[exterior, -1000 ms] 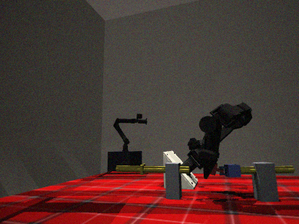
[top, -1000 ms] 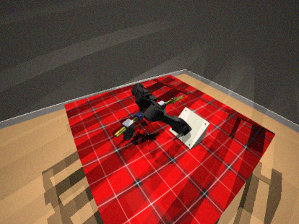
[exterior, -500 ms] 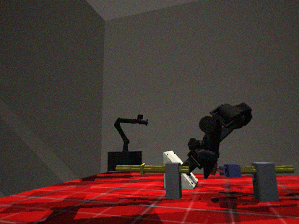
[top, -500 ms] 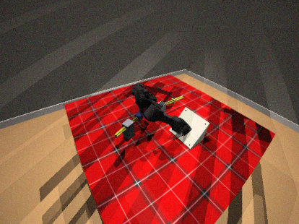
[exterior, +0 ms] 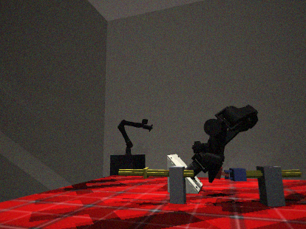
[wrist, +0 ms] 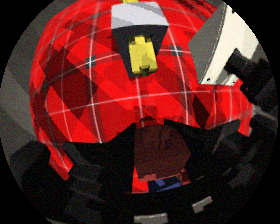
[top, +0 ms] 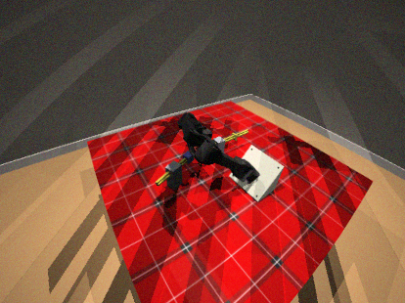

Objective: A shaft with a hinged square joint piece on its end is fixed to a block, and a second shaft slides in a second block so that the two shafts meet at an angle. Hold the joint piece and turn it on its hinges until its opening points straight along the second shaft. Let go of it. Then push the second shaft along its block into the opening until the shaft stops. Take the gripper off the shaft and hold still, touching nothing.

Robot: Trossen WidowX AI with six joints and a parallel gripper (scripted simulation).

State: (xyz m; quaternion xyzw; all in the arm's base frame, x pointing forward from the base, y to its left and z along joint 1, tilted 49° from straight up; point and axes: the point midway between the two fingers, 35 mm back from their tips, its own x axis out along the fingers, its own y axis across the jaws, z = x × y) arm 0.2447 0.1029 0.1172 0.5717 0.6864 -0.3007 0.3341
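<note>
The red square joint piece is 30 mm above my gripper tip and 20 mm to the left of it.
</note>
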